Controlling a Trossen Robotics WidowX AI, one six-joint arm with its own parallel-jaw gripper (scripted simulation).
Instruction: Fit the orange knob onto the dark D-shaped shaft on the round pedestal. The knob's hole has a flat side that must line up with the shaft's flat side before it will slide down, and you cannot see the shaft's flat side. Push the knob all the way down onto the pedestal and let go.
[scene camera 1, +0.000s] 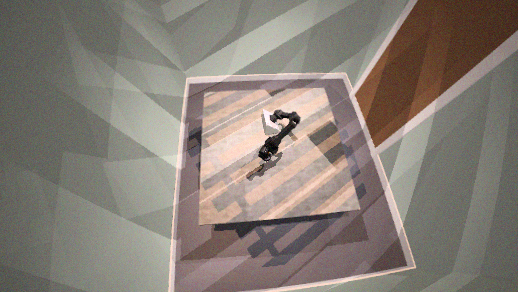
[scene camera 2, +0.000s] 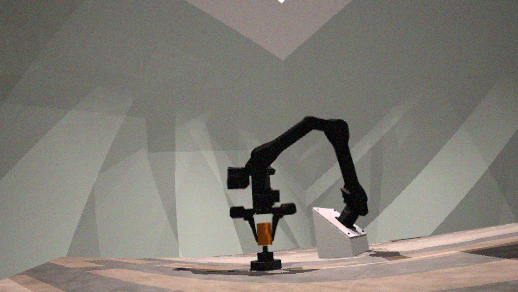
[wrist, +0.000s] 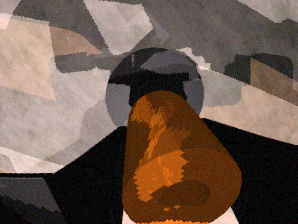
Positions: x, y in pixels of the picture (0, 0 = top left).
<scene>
gripper: holds an orange knob (wrist: 172, 161)
</scene>
